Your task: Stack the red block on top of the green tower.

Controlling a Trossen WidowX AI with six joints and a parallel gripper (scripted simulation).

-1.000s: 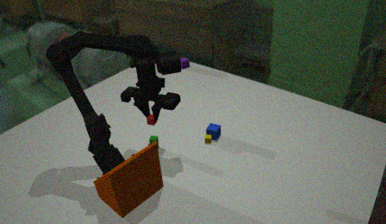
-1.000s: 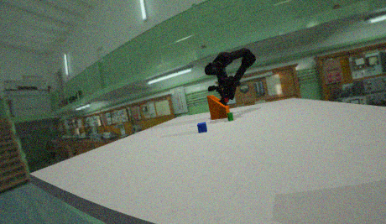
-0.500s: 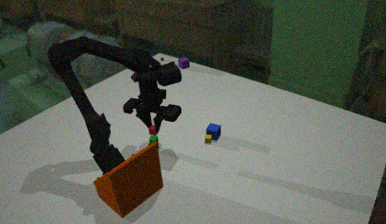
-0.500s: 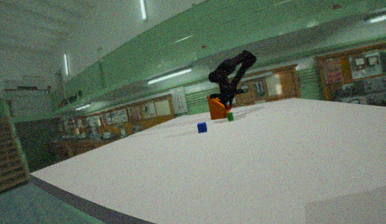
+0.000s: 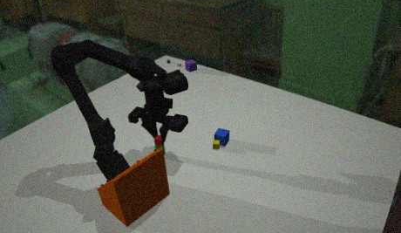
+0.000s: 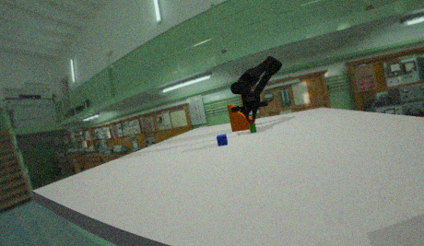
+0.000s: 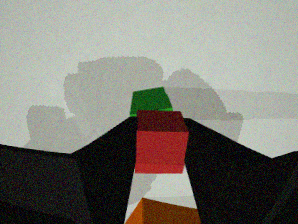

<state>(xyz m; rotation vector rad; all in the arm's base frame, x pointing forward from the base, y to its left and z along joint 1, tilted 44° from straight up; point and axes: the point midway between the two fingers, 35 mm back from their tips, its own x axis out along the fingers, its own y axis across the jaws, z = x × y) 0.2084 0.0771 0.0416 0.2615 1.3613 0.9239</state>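
Now: gripper tip 10 mm past the red block. From my gripper tip the other things lie so: green block (20 mm below, 10 mm behind); blue block (180 mm ahead, 100 mm to the right, 40 mm below); small yellow block (150 mm ahead, 110 mm to the right, 40 mm below).
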